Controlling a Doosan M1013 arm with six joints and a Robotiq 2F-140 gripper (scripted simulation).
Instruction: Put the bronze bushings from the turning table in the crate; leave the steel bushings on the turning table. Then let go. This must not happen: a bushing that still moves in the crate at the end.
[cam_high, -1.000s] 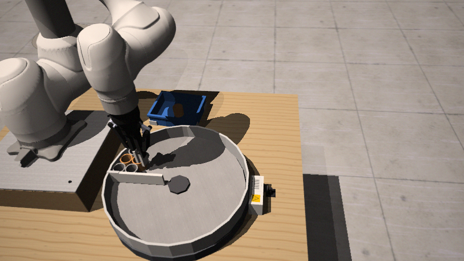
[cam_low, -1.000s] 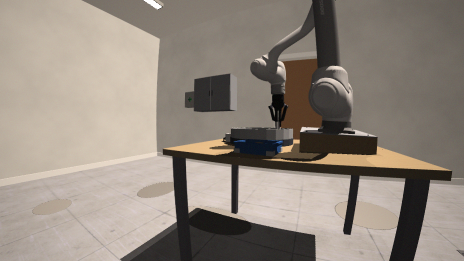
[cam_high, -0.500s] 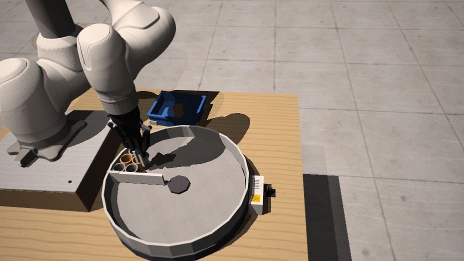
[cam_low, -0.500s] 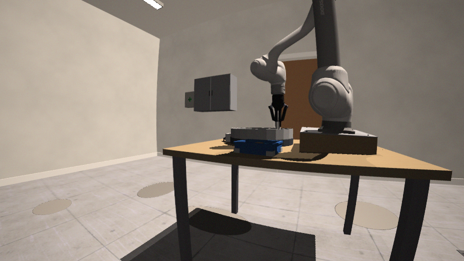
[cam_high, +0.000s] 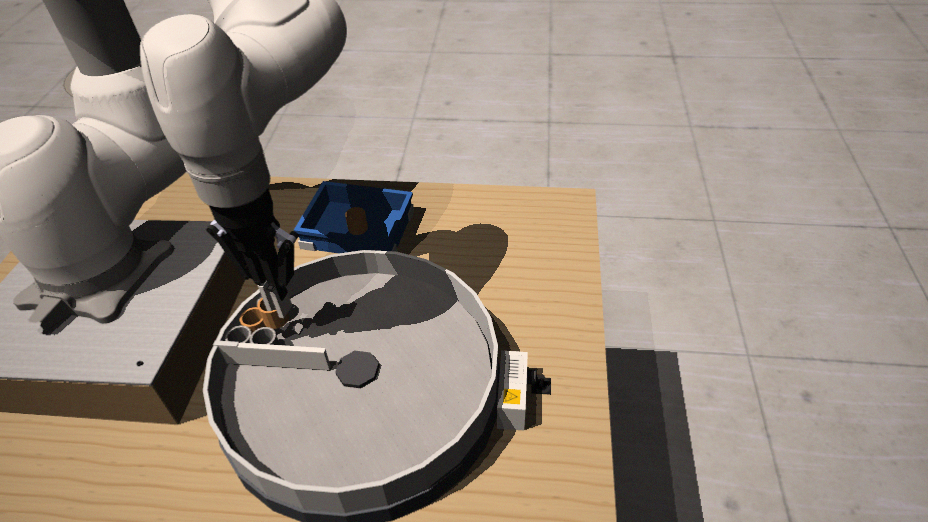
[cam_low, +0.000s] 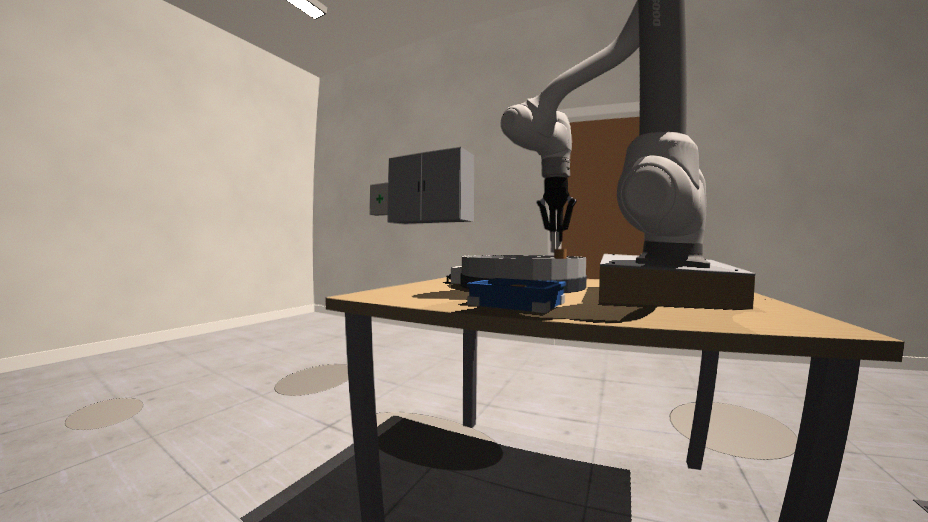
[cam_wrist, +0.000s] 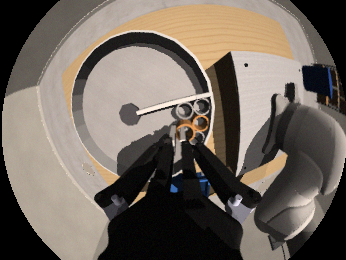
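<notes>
Right now the blue crate is 31 cm to the left of my hand, 12 cm below it and 1 cm behind it. Round my hand: round grey turning table: 13 cm ahead, 10 cm below, 4 cm to the right.
</notes>
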